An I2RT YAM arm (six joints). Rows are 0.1 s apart.
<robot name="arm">
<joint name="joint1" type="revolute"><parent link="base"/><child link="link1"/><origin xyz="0.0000 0.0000 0.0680" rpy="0.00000 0.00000 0.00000"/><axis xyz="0 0 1"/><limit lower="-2.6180" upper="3.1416"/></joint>
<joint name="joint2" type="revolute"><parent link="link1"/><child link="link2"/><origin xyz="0.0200 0.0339 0.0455" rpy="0.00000 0.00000 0.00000"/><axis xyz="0 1 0"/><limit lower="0.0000" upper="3.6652"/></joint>
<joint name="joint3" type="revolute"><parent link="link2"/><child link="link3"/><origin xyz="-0.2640 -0.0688 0.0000" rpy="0.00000 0.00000 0.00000"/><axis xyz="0 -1 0"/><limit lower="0.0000" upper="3.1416"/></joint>
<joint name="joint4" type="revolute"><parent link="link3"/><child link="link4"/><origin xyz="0.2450 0.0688 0.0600" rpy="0.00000 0.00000 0.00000"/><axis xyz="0 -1 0"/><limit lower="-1.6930" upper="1.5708"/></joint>
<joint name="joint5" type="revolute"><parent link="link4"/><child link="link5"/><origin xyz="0.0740 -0.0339 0.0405" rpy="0.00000 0.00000 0.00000"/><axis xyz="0 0 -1"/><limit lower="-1.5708" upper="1.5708"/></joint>
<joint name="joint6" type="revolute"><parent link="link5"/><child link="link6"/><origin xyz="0.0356 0.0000 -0.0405" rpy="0.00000 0.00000 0.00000"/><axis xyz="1 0 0"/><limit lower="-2.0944" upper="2.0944"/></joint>
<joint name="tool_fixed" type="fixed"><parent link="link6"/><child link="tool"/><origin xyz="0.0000 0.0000 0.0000" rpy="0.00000 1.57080 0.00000"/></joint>
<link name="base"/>
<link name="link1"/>
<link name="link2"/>
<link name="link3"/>
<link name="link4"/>
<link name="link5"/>
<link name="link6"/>
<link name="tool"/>
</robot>
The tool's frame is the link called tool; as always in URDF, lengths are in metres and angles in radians.
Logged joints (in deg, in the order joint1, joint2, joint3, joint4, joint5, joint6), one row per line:
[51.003, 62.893, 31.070, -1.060, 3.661, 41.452]
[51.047, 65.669, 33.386, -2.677, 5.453, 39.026]
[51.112, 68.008, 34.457, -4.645, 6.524, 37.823]
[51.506, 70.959, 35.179, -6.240, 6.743, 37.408]
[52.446, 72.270, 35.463, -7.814, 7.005, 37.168]
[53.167, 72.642, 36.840, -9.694, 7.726, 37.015]
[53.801, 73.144, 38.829, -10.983, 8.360, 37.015]
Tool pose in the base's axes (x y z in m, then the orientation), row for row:
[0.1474, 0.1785, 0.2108, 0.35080, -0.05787, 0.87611, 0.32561]
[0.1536, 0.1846, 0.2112, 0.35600, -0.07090, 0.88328, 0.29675]
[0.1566, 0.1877, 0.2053, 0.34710, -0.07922, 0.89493, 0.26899]
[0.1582, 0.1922, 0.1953, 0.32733, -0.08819, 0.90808, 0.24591]
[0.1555, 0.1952, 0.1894, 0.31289, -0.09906, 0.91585, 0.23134]
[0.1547, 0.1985, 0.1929, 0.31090, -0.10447, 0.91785, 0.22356]
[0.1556, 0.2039, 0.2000, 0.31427, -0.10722, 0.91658, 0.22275]
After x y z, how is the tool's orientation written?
As a quaternion, w x y z.
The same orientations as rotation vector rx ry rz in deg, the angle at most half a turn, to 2 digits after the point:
[-8.59, 129.98, 48.31]
[-10.49, 130.71, 43.91]
[-11.77, 133.00, 39.98]
[-13.23, 136.26, 36.90]
[-14.97, 138.40, 34.96]
[-15.80, 138.84, 33.82]
[-16.19, 138.42, 33.64]

